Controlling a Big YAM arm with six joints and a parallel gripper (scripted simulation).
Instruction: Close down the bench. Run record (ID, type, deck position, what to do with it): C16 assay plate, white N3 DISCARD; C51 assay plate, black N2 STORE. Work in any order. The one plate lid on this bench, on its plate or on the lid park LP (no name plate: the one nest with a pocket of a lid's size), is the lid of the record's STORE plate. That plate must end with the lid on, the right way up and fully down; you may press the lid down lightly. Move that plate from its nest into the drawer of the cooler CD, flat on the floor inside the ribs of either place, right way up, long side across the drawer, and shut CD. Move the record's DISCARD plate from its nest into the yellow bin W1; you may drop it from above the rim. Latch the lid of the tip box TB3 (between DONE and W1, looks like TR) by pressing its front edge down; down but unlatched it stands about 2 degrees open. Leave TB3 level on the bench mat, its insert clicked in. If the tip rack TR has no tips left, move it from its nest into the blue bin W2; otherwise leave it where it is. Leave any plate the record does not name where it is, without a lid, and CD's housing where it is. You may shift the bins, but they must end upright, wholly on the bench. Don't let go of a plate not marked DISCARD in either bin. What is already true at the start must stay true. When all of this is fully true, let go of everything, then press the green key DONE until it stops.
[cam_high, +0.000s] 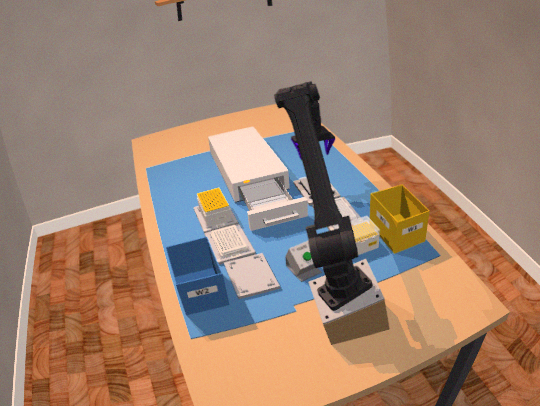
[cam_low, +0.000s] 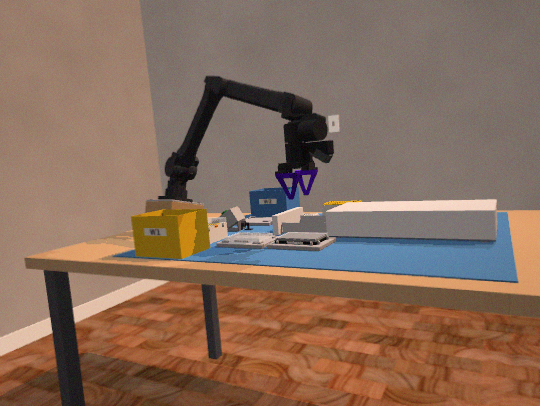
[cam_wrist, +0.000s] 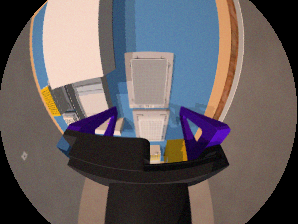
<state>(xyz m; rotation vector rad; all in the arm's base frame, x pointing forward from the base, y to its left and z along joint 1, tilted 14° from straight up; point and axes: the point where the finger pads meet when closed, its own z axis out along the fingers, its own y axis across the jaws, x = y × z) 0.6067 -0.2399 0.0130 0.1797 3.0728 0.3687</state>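
The plate lid lies 12 cm below my hand. From my hand the other things lie so: cooler CD 18 cm to the left, 13 cm ahead, 11 cm below; then cooler drawer 19 cm to the left, 12 cm below, 1 cm behind; then black plate 13 cm below.
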